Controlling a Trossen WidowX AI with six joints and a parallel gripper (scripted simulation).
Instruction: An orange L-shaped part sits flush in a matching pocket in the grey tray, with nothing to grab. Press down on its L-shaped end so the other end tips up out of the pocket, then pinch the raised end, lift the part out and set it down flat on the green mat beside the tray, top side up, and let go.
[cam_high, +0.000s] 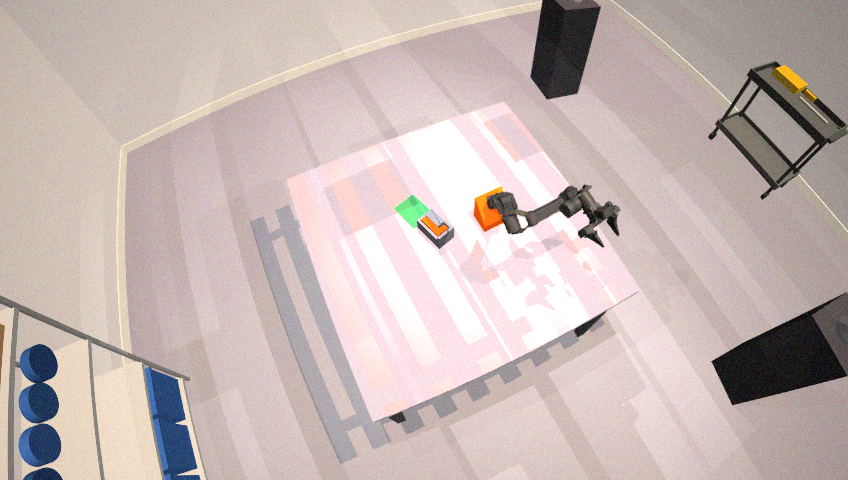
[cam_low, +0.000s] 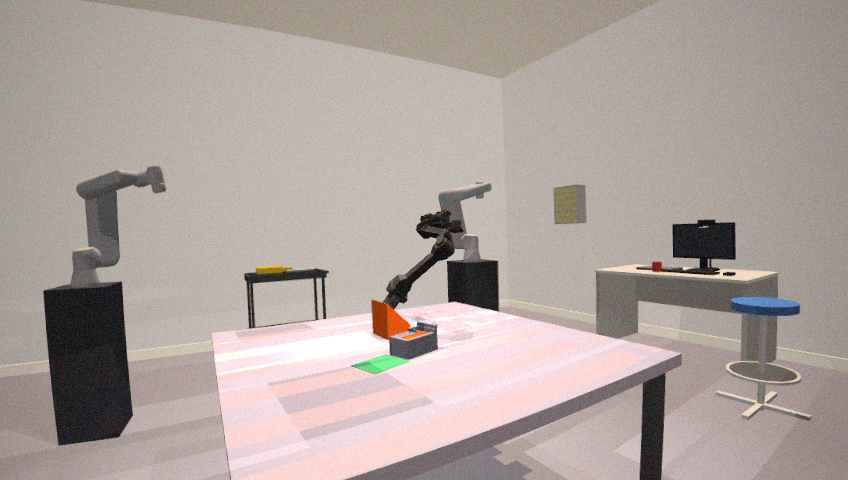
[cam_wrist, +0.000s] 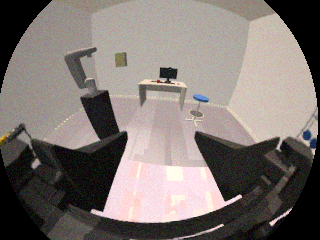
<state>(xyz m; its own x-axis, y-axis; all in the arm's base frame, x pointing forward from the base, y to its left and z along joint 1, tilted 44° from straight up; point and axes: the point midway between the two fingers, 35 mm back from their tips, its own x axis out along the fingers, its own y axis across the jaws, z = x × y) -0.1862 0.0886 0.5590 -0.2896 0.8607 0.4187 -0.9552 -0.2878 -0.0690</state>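
The orange L-shaped part is 520 mm ahead of my gripper tip, 470 mm to the right of it and 370 mm below it. Also, from my gripper tip: green mat (620 mm to the right, 580 mm ahead, 430 mm below).
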